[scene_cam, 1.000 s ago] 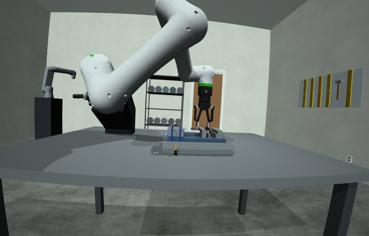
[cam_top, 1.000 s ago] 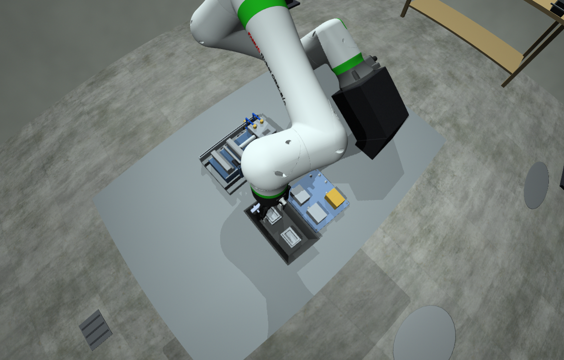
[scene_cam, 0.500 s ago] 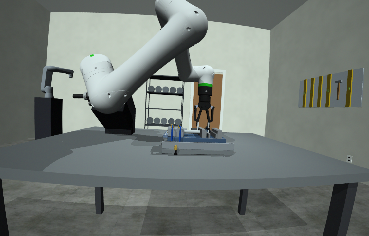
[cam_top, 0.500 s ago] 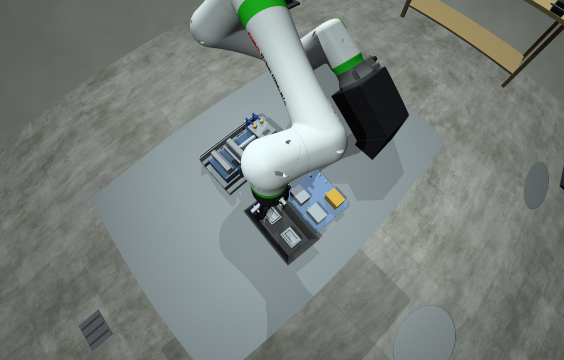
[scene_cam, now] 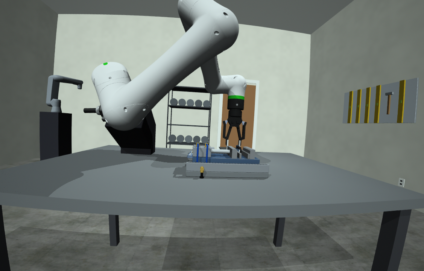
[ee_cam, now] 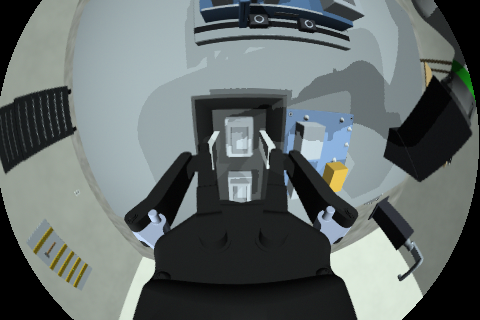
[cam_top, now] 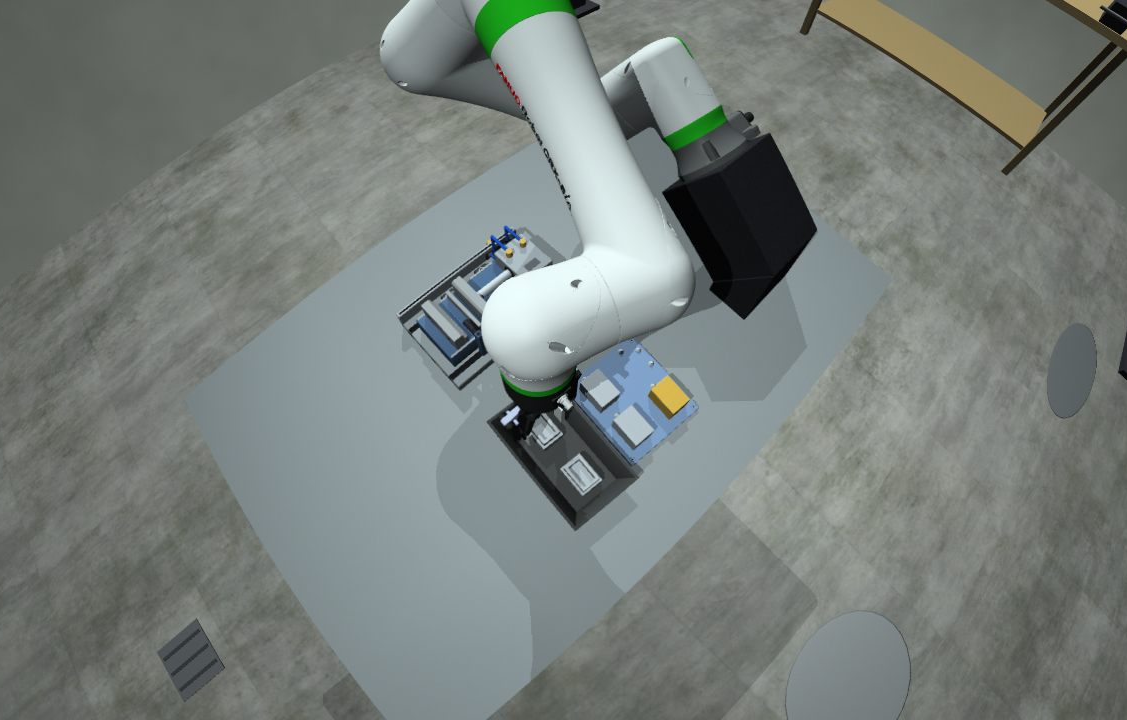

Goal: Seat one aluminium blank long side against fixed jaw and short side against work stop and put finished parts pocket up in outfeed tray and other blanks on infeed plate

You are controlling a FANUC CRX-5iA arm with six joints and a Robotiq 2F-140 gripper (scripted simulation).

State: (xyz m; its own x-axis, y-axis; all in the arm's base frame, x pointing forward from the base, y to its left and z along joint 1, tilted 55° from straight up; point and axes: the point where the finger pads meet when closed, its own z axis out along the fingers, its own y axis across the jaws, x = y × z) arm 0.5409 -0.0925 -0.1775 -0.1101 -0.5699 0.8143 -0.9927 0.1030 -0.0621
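Right now the aluminium blank is 110 mm behind my hand, 110 mm to the left of it and 50 mm below it. Round my hand: brass blank 200 mm behind, 120 mm to the left, 50 mm below; then vise 100 mm behind, 250 mm to the right, 30 mm below.
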